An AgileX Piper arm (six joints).
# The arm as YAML. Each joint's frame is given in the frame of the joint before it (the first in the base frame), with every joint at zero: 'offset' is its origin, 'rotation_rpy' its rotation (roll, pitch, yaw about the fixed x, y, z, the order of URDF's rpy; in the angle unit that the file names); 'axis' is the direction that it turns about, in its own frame. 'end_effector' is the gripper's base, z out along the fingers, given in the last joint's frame.
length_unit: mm
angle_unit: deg
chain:
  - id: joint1
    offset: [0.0, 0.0, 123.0]
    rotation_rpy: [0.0, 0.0, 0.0]
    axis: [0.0, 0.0, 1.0]
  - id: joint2
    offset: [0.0, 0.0, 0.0]
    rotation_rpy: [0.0, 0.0, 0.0]
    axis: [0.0, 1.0, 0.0]
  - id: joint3
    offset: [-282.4, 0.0, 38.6]
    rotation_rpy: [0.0, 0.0, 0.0]
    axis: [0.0, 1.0, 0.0]
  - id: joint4
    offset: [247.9, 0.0, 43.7]
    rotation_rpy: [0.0, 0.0, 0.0]
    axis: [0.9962, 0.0, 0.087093]
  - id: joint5
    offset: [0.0, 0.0, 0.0]
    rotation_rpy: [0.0, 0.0, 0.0]
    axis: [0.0, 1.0, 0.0]
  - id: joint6
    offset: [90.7, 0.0, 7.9]
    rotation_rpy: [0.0, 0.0, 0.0]
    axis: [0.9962, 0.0, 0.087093]
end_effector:
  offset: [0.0, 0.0, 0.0]
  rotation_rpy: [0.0, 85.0, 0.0]
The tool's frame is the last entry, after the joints.
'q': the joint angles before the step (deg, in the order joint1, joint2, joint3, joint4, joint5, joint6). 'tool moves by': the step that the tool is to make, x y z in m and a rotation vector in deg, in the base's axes. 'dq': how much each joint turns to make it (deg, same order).
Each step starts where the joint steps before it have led.
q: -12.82 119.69 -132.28 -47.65 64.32 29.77
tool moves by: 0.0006 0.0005 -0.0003 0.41 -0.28 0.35
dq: -0.01 -0.01 0.01 0.55 -0.27 0.00
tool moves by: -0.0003 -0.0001 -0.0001 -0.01 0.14 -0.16
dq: 0.00 0.00 0.01 -0.09 0.19 0.00
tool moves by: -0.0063 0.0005 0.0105 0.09 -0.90 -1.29
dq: 0.01 -0.42 -1.74 -0.12 1.86 -0.07
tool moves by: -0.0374 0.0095 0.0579 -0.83 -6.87 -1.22
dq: 0.27 -4.87 -5.18 0.50 3.35 -1.29
